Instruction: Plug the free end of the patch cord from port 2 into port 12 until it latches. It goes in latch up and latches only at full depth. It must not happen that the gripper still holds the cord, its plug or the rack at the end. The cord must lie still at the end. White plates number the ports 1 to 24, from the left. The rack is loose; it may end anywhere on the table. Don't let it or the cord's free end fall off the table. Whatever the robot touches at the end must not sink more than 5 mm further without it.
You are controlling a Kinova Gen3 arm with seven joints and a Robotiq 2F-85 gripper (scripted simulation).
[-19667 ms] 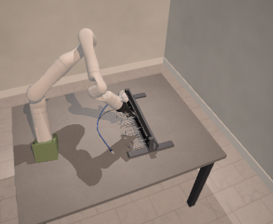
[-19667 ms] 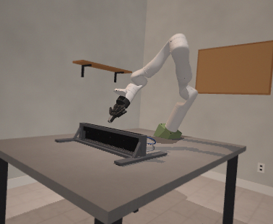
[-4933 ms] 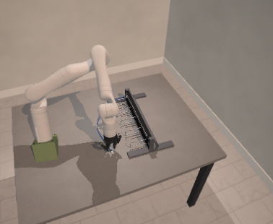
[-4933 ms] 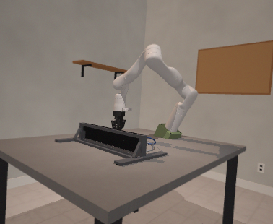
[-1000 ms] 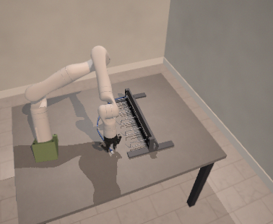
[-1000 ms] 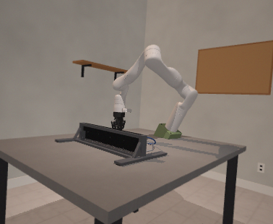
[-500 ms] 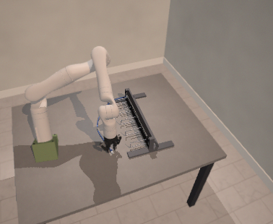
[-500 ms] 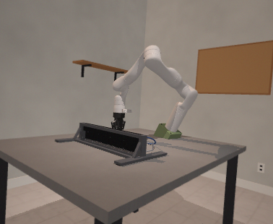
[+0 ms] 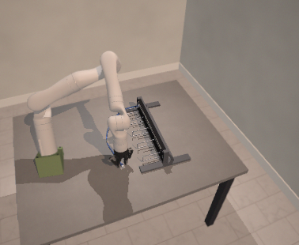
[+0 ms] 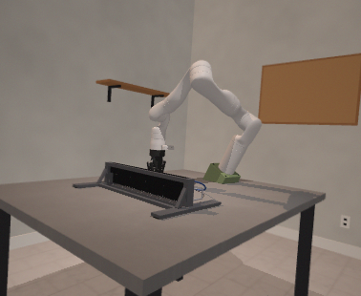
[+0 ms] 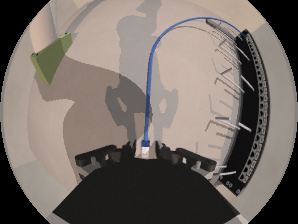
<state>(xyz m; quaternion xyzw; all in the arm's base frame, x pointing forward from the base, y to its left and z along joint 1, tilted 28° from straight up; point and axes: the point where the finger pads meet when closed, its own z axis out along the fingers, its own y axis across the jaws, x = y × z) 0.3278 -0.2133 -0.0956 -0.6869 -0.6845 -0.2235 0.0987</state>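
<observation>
The white plug is 10 mm to the right of my hand and 20 mm below it.
</observation>
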